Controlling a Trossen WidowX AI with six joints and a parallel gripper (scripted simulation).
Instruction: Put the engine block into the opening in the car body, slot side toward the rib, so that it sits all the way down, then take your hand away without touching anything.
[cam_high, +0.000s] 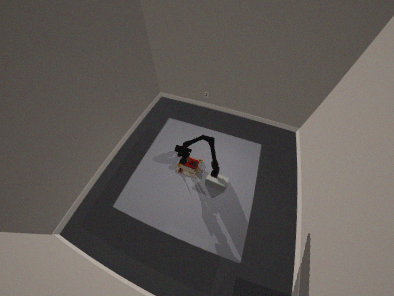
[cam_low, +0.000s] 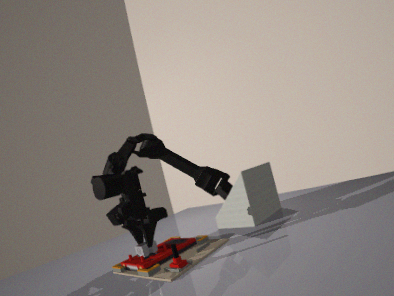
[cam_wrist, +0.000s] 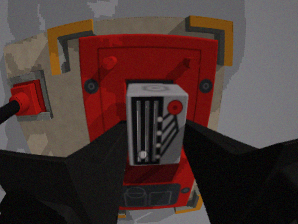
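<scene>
Now: gripper tip 1 cm above the engine block.
</scene>
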